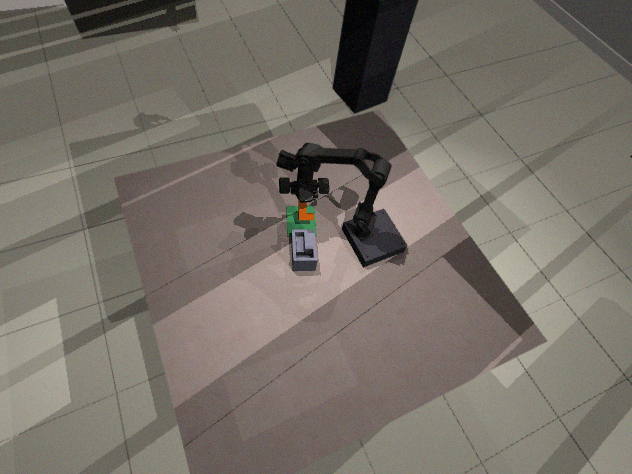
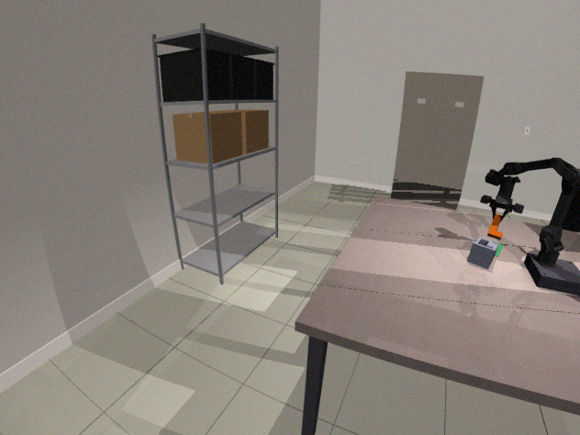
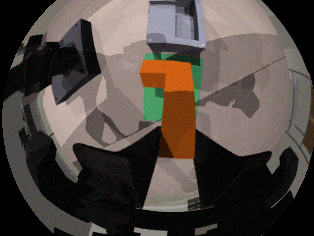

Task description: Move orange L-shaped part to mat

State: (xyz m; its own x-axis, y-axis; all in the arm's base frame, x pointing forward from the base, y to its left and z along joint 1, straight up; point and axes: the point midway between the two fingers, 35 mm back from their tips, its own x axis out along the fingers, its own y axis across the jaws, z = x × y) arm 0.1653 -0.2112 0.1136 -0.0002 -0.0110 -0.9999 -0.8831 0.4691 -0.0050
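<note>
The green mat is 10 mm ahead of my gripper tip, 20 mm to the left of it and 140 mm below it. The rest, counted from my gripper tip: orange L-shaped part 40 mm to the left, 30 mm below.
</note>
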